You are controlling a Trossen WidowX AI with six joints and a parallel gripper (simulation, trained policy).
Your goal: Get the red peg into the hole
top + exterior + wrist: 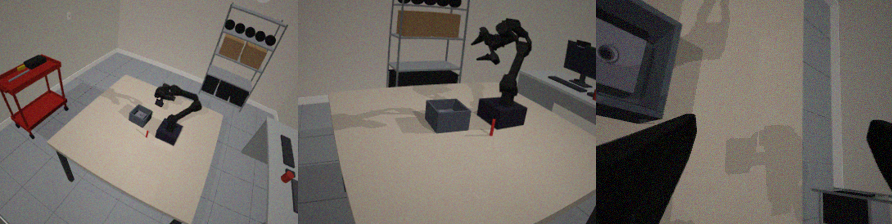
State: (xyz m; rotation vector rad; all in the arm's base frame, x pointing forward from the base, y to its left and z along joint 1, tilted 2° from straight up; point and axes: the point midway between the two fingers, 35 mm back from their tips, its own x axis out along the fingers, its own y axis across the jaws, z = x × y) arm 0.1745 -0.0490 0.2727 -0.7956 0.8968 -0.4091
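The red peg is 30 mm behind my gripper tip, 190 mm to the left of it and 310 mm below it. Also, from my gripper tip: grey box 120 mm ahead, 20 mm to the left, 320 mm below.
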